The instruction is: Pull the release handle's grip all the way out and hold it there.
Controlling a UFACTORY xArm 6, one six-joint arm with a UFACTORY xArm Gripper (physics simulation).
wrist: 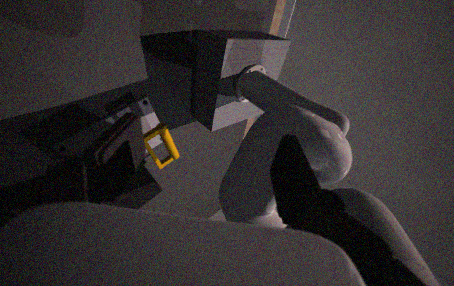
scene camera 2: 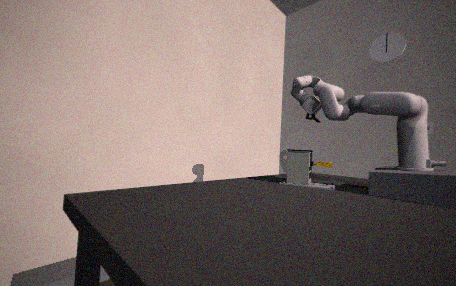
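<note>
The release handle's yellow grip [scene camera 2: 324, 164] [wrist: 171, 143] is a small rectangular loop. In the scene view it sticks out from the right side of a pale upright housing [scene camera 2: 298, 169] on a flat base plate. My gripper [scene camera 2: 313, 118] [wrist: 210, 143] is open and empty, well above the housing and grip and apart from both. In the wrist view the grip shows between the two dark fingers, nearer the left one, and lies beyond them. The left finger hides part of the handle's housing there.
The robot's pedestal [scene camera 2: 410, 187] [wrist: 171, 95] stands right of the housing in the scene view. A dark table top [scene camera 2: 250, 225] fills the foreground. A pale wall [scene camera 2: 150, 90] rises at the left, and a round clock [scene camera 2: 395, 47] hangs on the grey wall behind the arm.
</note>
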